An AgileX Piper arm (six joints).
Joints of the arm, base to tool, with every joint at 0 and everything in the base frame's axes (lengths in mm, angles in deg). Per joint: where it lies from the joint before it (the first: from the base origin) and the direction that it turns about. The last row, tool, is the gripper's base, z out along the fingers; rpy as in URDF.
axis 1: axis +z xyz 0 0 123
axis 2: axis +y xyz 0 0 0
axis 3: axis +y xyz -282.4 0 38.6
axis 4: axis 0.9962 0 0.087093 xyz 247.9 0 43.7
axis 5: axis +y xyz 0 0 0
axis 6: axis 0.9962 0 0.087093 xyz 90.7 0 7.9
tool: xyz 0 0 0 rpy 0 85.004 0
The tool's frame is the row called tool.
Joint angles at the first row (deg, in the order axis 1, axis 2, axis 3, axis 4, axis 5, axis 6):
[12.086 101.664 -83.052 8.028 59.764 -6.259]
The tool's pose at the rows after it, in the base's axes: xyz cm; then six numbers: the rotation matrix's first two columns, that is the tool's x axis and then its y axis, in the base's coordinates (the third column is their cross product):
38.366 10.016 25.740 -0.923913 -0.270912 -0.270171 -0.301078 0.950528 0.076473
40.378 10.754 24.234 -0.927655 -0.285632 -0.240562 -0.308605 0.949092 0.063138
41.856 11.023 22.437 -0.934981 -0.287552 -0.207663 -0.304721 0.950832 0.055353
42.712 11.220 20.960 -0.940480 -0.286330 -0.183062 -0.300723 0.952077 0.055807
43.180 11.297 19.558 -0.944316 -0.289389 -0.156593 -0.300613 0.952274 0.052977
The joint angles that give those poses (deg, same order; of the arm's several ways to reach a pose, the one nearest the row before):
[13.406 107.805 -89.750 6.074 61.647 -5.732]
[13.936 113.327 -94.991 5.036 63.052 -5.381]
[13.935 117.827 -98.356 4.342 63.798 -5.018]
[13.936 120.838 -100.143 4.227 63.997 -4.809]
[13.936 123.047 -100.828 3.957 63.999 -4.806]

